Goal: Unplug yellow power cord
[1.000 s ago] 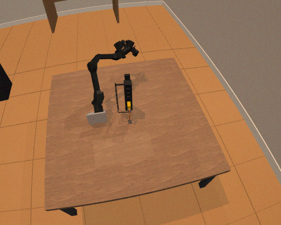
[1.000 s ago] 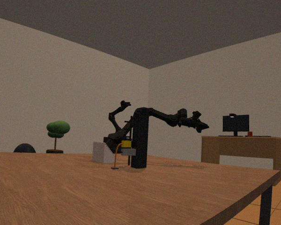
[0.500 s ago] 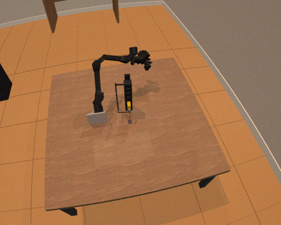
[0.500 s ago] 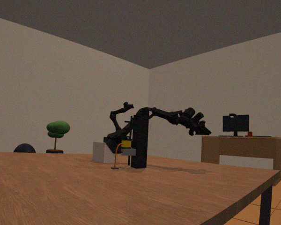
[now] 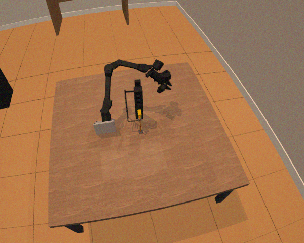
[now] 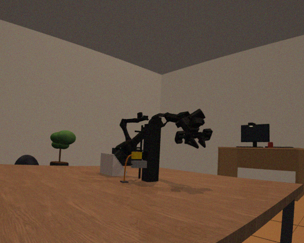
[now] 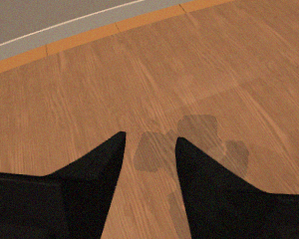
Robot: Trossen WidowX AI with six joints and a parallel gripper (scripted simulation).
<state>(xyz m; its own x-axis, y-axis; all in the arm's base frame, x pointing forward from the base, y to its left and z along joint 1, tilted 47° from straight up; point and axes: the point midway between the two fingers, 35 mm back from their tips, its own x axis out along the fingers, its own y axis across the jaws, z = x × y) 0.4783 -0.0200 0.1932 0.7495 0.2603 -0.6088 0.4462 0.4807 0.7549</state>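
The yellow plug lies 28 cm behind my gripper tip, 13 cm to the right of it and 4 cm below it.
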